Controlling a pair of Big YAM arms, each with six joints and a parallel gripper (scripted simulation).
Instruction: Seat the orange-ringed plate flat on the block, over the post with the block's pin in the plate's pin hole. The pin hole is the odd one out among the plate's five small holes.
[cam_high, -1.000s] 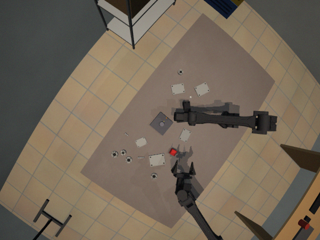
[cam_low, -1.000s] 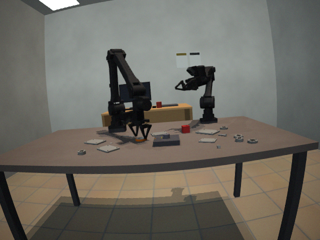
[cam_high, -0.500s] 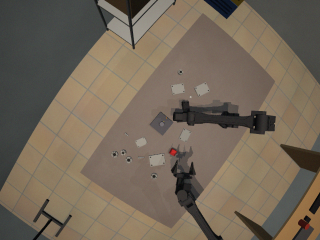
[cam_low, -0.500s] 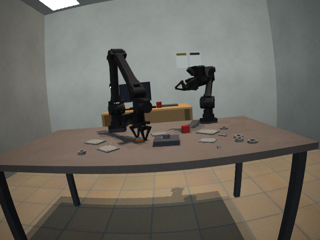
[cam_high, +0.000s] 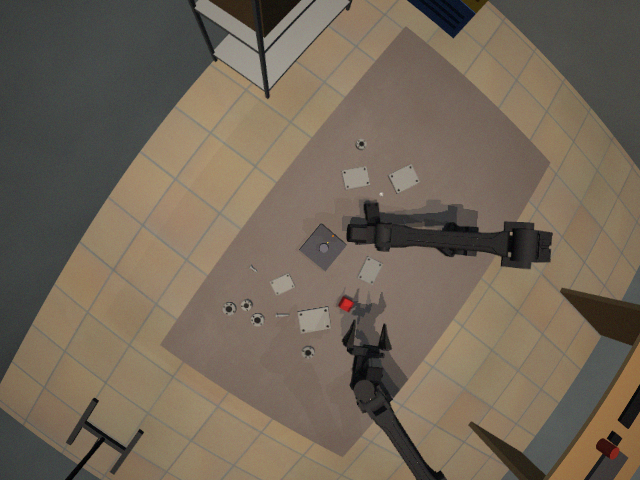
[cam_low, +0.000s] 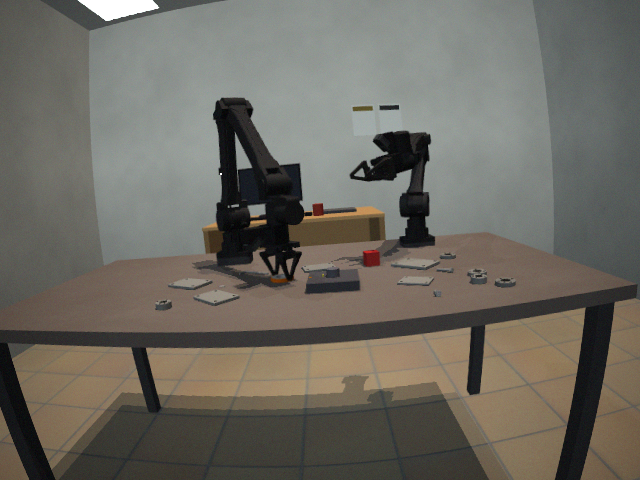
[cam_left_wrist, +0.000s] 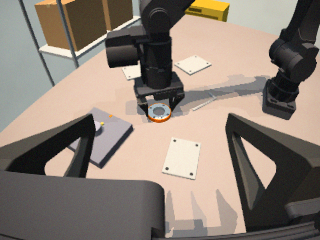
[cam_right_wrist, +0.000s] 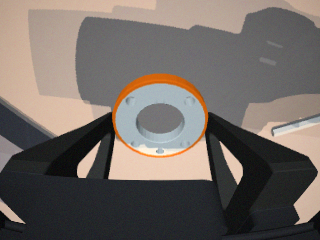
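The dark grey block lies 110 mm ahead of my right hand, 100 mm to the left of it and 10 mm above it. The rest, counted from my right hand: grey square plate (110 mm to the left, 90 mm behind, 10 mm below); then red cube (270 mm to the left, 70 mm behind, 10 mm above).
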